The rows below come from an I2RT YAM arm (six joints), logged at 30 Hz.
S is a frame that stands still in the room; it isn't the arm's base.
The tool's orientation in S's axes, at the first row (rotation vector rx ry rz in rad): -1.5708 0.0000 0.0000
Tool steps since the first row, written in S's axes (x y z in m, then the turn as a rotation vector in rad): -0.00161 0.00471 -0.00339 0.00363 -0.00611 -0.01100; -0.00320 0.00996 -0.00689 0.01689 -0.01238 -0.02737; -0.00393 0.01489 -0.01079 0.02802 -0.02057 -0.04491; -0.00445 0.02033 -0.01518 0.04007 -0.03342 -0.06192; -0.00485 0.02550 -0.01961 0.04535 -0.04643 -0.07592; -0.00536 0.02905 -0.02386 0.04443 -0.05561 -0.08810; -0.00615 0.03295 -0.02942 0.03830 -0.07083 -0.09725
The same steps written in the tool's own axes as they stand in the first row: -0.00161 0.00339 0.00471 0.00363 0.01100 -0.00611; -0.00320 0.00689 0.00996 0.01689 0.02737 -0.01238; -0.00393 0.01079 0.01489 0.02802 0.04491 -0.02057; -0.00445 0.01518 0.02033 0.04007 0.06192 -0.03342; -0.00485 0.01961 0.02550 0.04535 0.07592 -0.04643; -0.00536 0.02386 0.02905 0.04443 0.08810 -0.05561; -0.00615 0.02942 0.03295 0.03830 0.09725 -0.07083
